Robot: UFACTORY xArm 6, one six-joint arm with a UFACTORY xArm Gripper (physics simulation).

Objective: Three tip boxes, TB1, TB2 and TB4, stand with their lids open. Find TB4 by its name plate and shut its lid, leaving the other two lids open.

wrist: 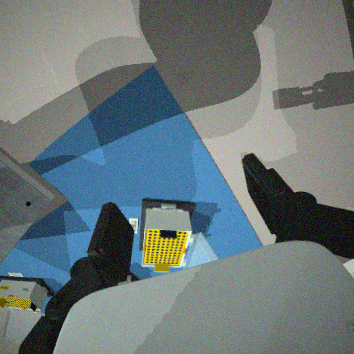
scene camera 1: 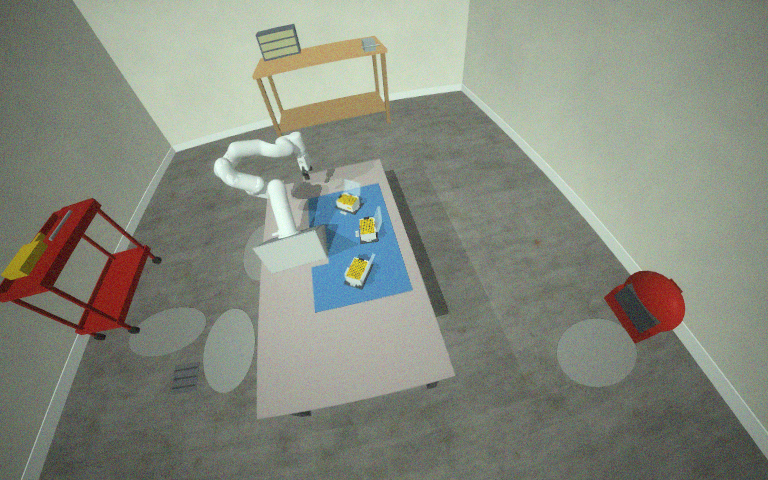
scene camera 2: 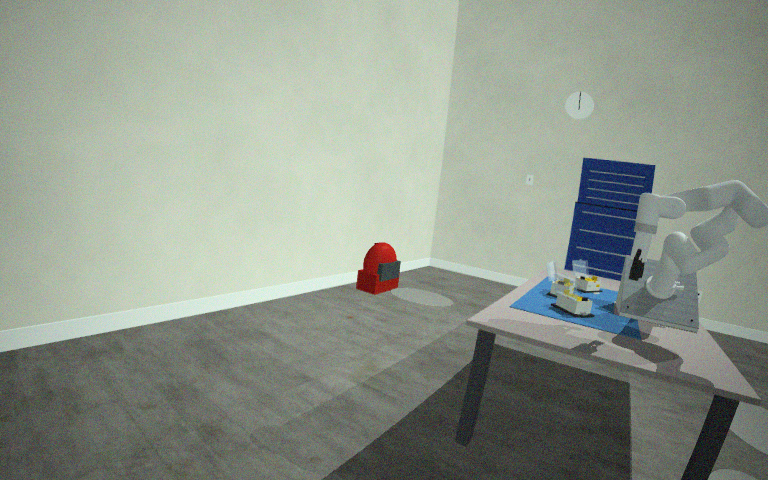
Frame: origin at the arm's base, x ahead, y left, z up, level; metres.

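Seen in the pictures: gripper, between the fingertips: point(wrist: 181, 195) point(scene camera 1: 309, 174) point(scene camera 2: 635, 278); arm's base, origin of its link: point(scene camera 1: 289, 235) point(scene camera 2: 659, 287).
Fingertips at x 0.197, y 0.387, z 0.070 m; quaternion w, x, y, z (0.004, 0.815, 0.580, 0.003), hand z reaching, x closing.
Pixels of each thing's top centre, then the offset from my fingertips to it. Level surfaces: height alone.
- blue mat, height of its surface: dz -0.202 m
- back box, centre of its top: point(wrist: 164, 255) point(scene camera 2: 575, 293) point(scene camera 1: 347, 197) dz -0.128, dx +0.183, dy -0.174 m
- middle box, centre of its top: point(scene camera 1: 366, 224) dz -0.128, dx +0.231, dy -0.438 m
- front box, centre of its top: point(wrist: 15, 307) point(scene camera 1: 356, 267) dz -0.128, dx +0.095, dy -0.692 m
- pale table, height of its surface: dz -0.205 m
Three white tip boxes with yellow racks stand on the blue mat point(scene camera 1: 331, 297) point(scene camera 2: 529, 305) point(wrist: 145, 165). The back box point(scene camera 1: 347, 202) point(scene camera 2: 574, 303) point(wrist: 166, 247) has its clear lid point(scene camera 1: 351, 186) point(wrist: 201, 250) up. The middle box point(scene camera 1: 367, 228) has its lid point(scene camera 1: 378, 217) up, and the front box point(scene camera 1: 358, 270) has its lid point(scene camera 1: 370, 264) up. Another box point(wrist: 20, 295) shows at the lower left of the wrist view. Small name plates point(scene camera 1: 357, 233) point(wrist: 133, 225) are unreadable. My gripper point(scene camera 1: 306, 172) point(scene camera 2: 637, 266) point(wrist: 181, 195) is open and empty, high above the table's back left part.
The arm's grey base block point(scene camera 1: 289, 254) point(scene camera 2: 659, 308) stands left of the mat on the pale table point(scene camera 1: 339, 362) point(scene camera 2: 509, 316). A wooden bench point(scene camera 1: 322, 55) stands behind, a red cart point(scene camera 1: 73, 229) at the left. A red machine point(scene camera 1: 659, 300) point(scene camera 2: 379, 266) stands on the floor.
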